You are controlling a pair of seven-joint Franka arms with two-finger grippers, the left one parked.
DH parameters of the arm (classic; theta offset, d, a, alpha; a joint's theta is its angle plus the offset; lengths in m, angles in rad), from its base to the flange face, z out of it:
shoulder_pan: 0 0.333 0 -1.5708
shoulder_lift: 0 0 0 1.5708
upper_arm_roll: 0 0.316 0.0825 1.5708
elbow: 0 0 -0.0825 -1.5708
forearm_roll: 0 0.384 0 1.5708
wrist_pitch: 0 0 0.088 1.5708
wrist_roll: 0 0.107 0 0
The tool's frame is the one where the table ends.
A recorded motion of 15 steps. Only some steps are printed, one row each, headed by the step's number.
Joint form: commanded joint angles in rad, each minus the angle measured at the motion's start. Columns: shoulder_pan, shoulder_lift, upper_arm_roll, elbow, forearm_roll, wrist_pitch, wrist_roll.
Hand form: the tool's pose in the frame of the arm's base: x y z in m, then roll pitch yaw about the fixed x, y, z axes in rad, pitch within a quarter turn. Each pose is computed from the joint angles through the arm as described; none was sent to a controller.
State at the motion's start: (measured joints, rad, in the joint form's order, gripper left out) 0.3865 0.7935 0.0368 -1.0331 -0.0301 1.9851 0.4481
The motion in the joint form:
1: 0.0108 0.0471 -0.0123 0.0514 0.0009 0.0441 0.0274
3: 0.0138 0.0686 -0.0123 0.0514 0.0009 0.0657 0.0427
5: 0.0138 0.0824 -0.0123 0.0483 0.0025 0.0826 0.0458
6: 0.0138 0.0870 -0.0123 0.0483 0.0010 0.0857 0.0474
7: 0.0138 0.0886 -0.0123 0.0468 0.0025 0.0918 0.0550
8: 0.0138 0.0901 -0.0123 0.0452 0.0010 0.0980 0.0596
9: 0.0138 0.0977 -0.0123 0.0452 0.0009 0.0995 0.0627
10: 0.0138 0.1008 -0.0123 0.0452 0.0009 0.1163 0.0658
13: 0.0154 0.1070 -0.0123 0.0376 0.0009 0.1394 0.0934
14: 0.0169 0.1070 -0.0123 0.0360 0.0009 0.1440 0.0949
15: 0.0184 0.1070 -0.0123 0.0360 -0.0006 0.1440 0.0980
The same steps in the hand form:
1: 0.7253 0.3156 0.3801 -3.0547 -0.1885 -0.0618
3: 0.7269 0.3189 0.3654 -3.0513 -0.1870 -0.0742
5: 0.7282 0.3197 0.3547 -3.0491 -0.1858 -0.0779
6: 0.7285 0.3197 0.3514 -3.0507 -0.1850 -0.0787
7: 0.7288 0.3200 0.3500 -3.0465 -0.1862 -0.0872
8: 0.7292 0.3201 0.3487 -3.0453 -0.1891 -0.0914
9: 0.7294 0.3202 0.3428 -3.0477 -0.1835 -0.0940
10: 0.7307 0.3208 0.3422 -3.0401 -0.1950 -0.0983
13: 0.7311 0.3225 0.3360 -3.0295 -0.2000 -0.1253
14: 0.7308 0.3237 0.3357 -3.0276 -0.2023 -0.1256
15: 0.7303 0.3247 0.3357 -3.0282 -0.2027 -0.1265

